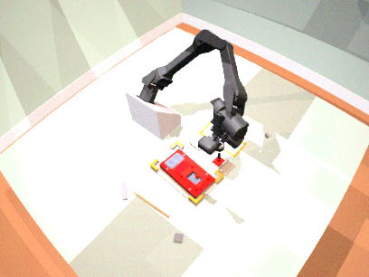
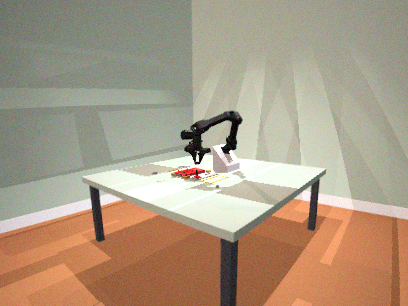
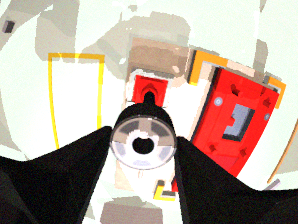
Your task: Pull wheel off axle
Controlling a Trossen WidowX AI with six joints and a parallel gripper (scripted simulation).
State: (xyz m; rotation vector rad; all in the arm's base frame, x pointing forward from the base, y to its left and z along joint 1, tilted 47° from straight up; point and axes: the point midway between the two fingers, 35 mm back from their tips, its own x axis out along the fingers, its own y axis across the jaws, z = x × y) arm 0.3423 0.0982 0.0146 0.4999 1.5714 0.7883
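Right now my gripper tip is 7 cm above the upright axle and 1 cm short of it. Also, from my gripper tip: small white block 32 cm to the right, 14 cm ahead, 10 cm below; wheel right at my gripper tip; thin wooden stick 32 cm to the right, 10 cm below, 3 cm behind.
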